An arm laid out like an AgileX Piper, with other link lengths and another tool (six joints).
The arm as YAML. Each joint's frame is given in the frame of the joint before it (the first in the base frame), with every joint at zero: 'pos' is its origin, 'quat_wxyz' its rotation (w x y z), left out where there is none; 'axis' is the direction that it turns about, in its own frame. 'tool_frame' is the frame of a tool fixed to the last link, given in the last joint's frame.
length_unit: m
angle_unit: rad
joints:
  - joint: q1
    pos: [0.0, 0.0, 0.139]
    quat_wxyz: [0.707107, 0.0, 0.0, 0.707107]
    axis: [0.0, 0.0, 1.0]
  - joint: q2
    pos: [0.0, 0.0, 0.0]
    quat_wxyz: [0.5, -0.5, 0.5, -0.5]
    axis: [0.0, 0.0, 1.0]
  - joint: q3
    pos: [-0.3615, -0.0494, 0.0]
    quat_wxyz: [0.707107, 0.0, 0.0, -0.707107]
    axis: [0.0, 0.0, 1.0]
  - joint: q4
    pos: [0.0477, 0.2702, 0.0]
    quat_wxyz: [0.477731, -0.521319, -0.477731, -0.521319]
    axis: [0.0, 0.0, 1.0]
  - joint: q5
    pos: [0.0, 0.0, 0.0]
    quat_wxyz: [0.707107, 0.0, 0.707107, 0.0]
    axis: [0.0, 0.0, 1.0]
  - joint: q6
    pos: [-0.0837, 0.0, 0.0]
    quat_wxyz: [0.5, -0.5, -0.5, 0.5]
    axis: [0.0, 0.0, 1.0]
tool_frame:
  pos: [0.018, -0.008, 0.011]
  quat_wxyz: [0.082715, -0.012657, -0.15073, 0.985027]
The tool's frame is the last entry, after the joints.
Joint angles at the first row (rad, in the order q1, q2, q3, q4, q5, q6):
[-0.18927 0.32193 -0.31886 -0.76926 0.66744 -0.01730]
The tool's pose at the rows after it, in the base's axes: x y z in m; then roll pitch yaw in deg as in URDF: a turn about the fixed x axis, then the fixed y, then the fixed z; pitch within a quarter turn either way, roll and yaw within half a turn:
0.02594, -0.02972, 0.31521, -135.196, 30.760, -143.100
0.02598, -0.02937, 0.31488, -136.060, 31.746, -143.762
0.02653, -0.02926, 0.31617, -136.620, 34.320, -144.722
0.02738, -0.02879, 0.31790, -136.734, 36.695, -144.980
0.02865, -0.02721, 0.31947, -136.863, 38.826, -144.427
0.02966, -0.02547, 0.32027, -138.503, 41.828, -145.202
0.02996, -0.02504, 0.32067, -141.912, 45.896, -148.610
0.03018, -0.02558, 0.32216, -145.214, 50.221, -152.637
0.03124, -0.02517, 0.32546, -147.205, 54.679, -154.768
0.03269, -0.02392, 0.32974, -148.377, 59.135, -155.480
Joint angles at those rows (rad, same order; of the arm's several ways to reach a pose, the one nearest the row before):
[-0.18929 0.32195 -0.31887 -0.72960 0.67840 -0.00002]
[-0.18918 0.32192 -0.31886 -0.71558 0.68052 0.00895]
[-0.18937 0.32194 -0.31887 -0.71233 0.67111 0.05245]
[-0.18916 0.32191 -0.31887 -0.71085 0.65422 0.08931]
[-0.18922 0.32195 -0.31885 -0.69431 0.62987 0.10472]
[-0.18932 0.32195 -0.31887 -0.65856 0.61336 0.12605]
[-0.18932 0.32193 -0.31887 -0.62676 0.61122 0.18292]
[-0.18932 0.32193 -0.31887 -0.61814 0.60434 0.26448]
[-0.18928 0.32193 -0.31886 -0.61632 0.57286 0.33783]
[-0.18924 0.32193 -0.31886 -0.61488 0.52657 0.40024]

